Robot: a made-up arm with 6 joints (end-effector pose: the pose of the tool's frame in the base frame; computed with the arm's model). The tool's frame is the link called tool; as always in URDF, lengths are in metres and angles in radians. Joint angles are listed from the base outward.
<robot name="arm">
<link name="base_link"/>
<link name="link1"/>
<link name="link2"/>
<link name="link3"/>
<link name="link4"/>
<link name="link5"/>
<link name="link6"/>
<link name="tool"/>
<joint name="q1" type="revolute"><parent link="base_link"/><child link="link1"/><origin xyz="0 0 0.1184" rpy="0 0 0"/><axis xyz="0 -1 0"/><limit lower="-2.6" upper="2.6"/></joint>
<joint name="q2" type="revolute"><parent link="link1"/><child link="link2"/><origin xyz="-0.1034 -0.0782 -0.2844" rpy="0 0 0"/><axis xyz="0 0 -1"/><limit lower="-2.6" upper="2.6"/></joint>
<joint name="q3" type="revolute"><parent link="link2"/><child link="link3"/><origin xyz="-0.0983 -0.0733 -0.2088" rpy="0 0 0"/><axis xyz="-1 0 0"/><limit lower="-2.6" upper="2.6"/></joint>
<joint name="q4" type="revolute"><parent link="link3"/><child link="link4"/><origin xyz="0.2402 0.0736 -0.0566" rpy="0 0 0"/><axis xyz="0 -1 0"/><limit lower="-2.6" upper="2.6"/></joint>
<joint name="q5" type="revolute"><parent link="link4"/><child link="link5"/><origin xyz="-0.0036 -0.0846 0.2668" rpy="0 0 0"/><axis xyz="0 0 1"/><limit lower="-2.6" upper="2.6"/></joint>
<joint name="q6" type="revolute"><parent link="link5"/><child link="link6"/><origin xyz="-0.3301 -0.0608 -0.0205" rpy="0 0 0"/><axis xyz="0 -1 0"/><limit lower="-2.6" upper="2.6"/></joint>
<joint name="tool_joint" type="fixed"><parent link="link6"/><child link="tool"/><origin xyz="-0.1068 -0.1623 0.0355" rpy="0 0 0"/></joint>
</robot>
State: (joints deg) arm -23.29 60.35 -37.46 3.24 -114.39 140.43
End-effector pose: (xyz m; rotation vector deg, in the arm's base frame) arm -0.0601 -0.0459 -0.0993 -149.56 5.73 -71.75
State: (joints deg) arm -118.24 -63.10 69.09 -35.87 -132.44 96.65
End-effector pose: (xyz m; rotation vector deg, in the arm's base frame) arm -0.7361 0.2068 0.5705 -66.44 -59.63 45.29
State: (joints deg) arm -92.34 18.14 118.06 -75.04 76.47 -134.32
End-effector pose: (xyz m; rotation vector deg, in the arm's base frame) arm -0.1903 -0.2784 -0.2006 14.65 -33.11 38.32
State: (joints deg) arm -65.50 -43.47 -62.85 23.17 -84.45 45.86
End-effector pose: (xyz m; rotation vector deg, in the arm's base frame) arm -0.2450 -0.1354 0.3337 -14.13 65.26 -68.78
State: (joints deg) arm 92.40 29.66 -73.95 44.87 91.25 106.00
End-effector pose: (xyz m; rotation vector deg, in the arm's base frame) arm 0.7694 -0.4923 0.0509 -3.79 80.36 -22.39
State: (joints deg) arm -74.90 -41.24 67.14 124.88 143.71 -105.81
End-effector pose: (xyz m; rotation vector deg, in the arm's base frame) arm -0.5594 -0.3281 0.3063 -124.78 -78.09 23.93
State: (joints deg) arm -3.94 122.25 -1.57 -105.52 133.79 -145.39
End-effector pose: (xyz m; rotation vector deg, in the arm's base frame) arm -0.4065 -0.3123 -0.7800 18.00 58.61 79.89
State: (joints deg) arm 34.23 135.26 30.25 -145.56 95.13 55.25
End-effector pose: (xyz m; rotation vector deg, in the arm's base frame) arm -0.1240 0.3277 -0.6775 -134.38 60.72 82.24
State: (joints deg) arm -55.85 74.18 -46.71 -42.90 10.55 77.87
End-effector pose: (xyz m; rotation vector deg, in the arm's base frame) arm -0.7501 -0.2036 0.3051 -12.95 -18.99 -72.51
